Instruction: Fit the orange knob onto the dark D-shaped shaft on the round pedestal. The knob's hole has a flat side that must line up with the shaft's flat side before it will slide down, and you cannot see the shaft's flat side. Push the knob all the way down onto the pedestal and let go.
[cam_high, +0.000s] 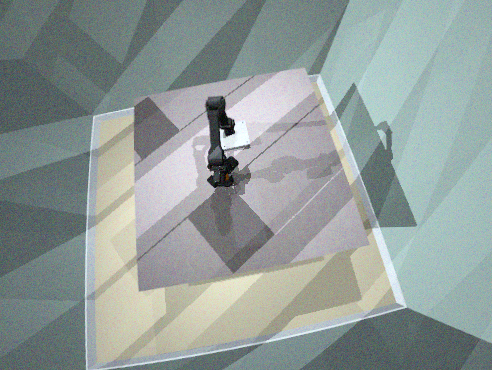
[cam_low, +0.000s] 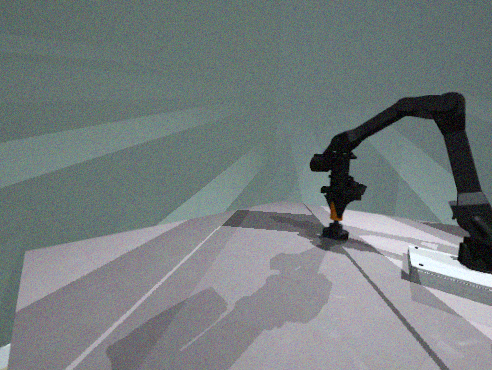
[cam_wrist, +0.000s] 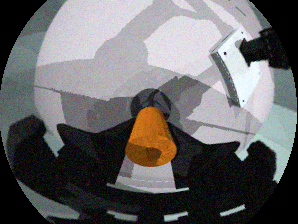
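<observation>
Right now my gripper tip is 20 mm below the orange knob. Also, from my gripper tip: dark round pedestal: 40 mm below.
</observation>
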